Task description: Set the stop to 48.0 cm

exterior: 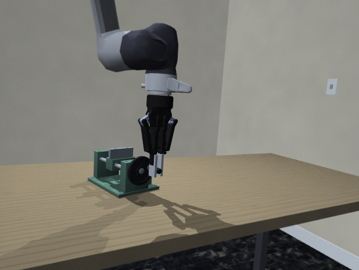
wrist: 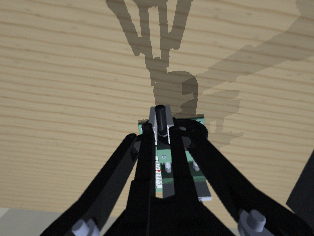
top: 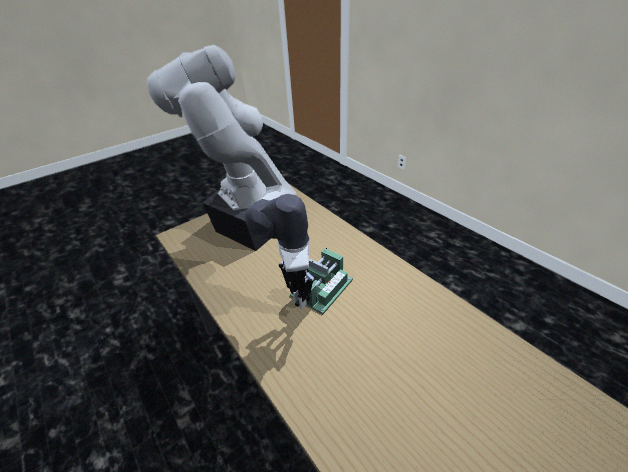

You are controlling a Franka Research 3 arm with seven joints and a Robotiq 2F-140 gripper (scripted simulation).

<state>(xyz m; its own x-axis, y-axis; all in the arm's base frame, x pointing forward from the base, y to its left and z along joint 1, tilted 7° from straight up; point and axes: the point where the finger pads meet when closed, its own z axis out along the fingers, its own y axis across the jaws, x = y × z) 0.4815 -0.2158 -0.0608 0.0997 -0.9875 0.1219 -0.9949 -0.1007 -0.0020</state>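
Right now my hand is 20 mm to the right of the black handwheel, 20 mm above it and 10 mm past it. The rest, counted from my hand: stop block (140 mm to the left, 30 mm behind, 10 mm below).
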